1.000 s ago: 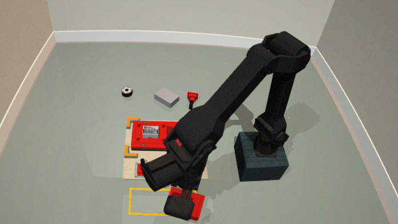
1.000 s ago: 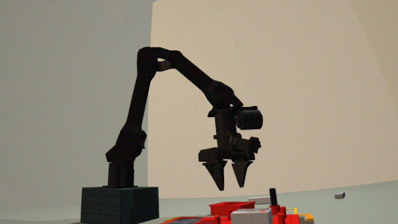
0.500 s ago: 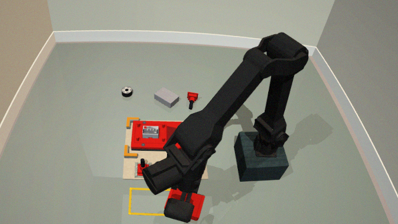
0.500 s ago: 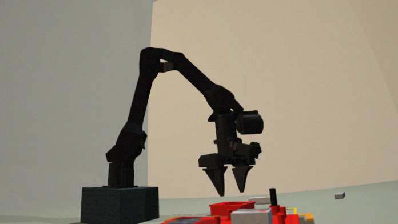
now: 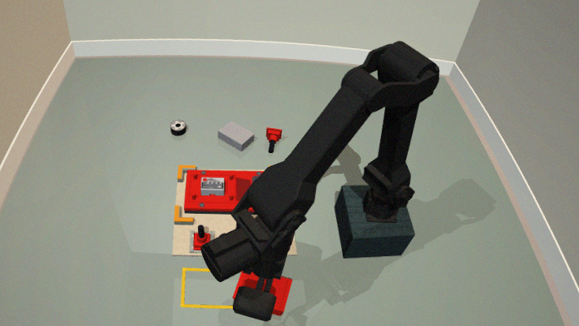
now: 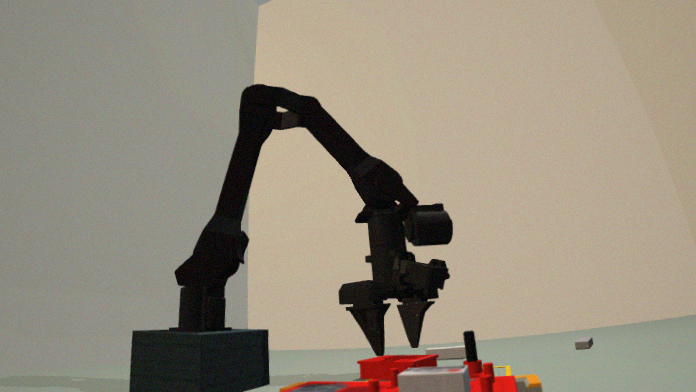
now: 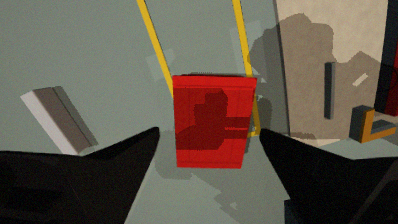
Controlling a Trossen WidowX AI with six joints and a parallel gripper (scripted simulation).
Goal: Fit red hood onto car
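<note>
Now: gripper tip 20 mm above the red hood. Round my gripper tip: grey engine block (120 mm ahead, 220 mm to the right, 10 mm below); then black wheel (240 mm ahead, 420 mm to the right, 20 mm below); then jig (80 mm ahead, 200 mm to the right, 20 mm below).
</note>
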